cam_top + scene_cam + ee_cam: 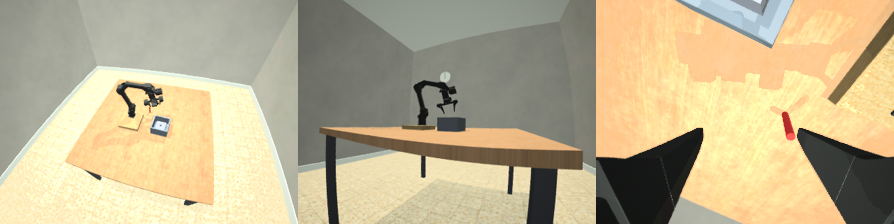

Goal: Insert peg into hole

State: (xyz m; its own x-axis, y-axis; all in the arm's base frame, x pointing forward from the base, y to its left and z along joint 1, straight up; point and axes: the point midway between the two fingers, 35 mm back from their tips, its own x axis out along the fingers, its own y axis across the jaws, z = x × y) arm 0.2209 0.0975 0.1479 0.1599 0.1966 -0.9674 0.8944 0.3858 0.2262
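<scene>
The red peg is 140 mm below my hand, 60 mm behind it and 30 mm to the left of it. Also, from my hand: box: 160 mm below, 140 mm to the right, 110 mm ahead; pale plate: 140 mm to the right, 140 mm below, 110 mm ahead.
</scene>
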